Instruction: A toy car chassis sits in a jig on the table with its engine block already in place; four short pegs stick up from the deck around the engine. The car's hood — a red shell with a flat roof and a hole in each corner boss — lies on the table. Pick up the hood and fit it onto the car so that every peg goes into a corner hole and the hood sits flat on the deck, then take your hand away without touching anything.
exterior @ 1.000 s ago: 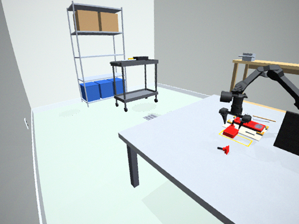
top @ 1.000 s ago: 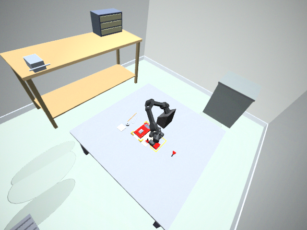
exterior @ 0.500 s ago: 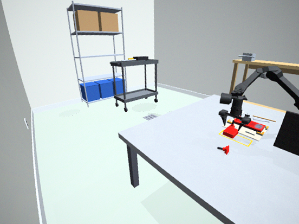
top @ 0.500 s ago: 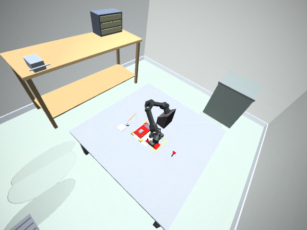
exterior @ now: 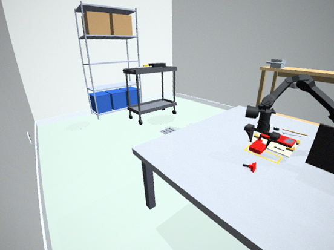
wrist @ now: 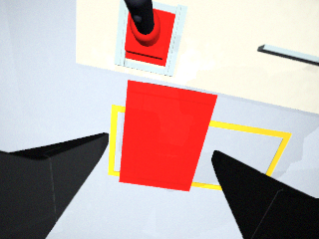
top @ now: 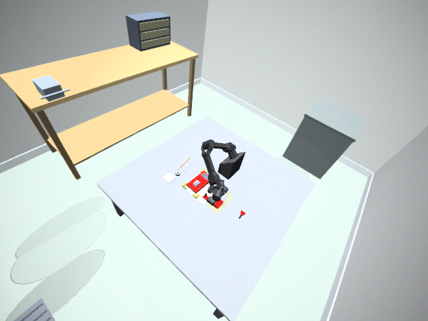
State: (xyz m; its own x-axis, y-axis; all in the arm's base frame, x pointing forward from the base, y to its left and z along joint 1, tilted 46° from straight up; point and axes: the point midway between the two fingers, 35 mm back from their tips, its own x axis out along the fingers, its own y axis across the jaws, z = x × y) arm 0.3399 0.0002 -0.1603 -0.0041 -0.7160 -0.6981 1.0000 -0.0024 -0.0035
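Now: the red hood 1 cm below my gripper tip. From my gripper tip the other things lie so: wheel (40 cm to the right, 2 cm below, 2 cm ahead); then grey engine block (21 cm to the right, 1 cm behind); then grey holder (8 cm to the right, 3 cm ahead, 1 cm above).
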